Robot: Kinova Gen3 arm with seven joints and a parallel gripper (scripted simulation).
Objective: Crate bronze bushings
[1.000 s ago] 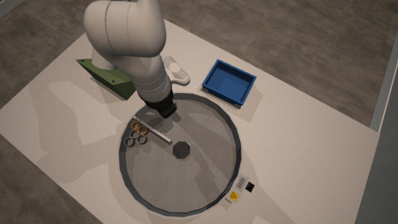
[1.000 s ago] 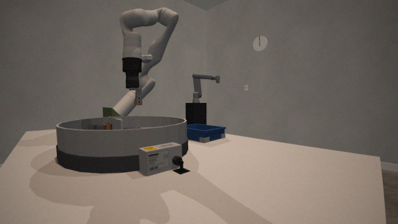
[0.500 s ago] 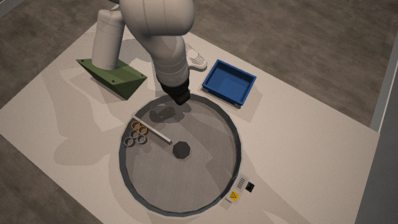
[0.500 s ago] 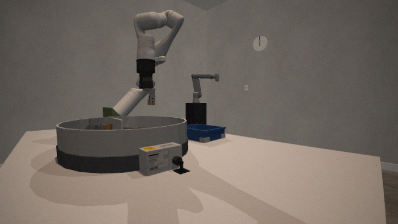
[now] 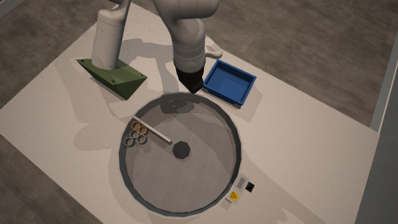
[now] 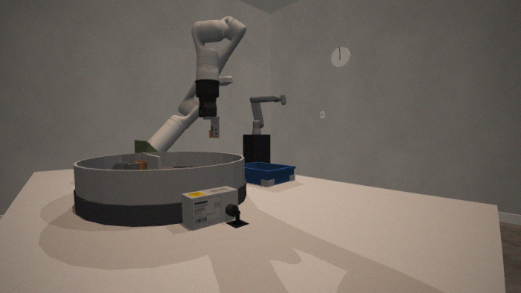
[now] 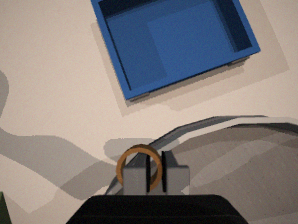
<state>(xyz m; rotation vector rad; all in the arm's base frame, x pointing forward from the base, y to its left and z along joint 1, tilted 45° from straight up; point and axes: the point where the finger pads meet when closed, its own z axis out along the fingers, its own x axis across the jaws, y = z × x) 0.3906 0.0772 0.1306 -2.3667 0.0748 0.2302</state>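
My hand is 160 mm to the right of the blue crate, 150 mm above it and 40 mm short of it. The rest, counted from my hand: round turning table: 180 mm to the right, 120 mm below, 90 mm ahead.
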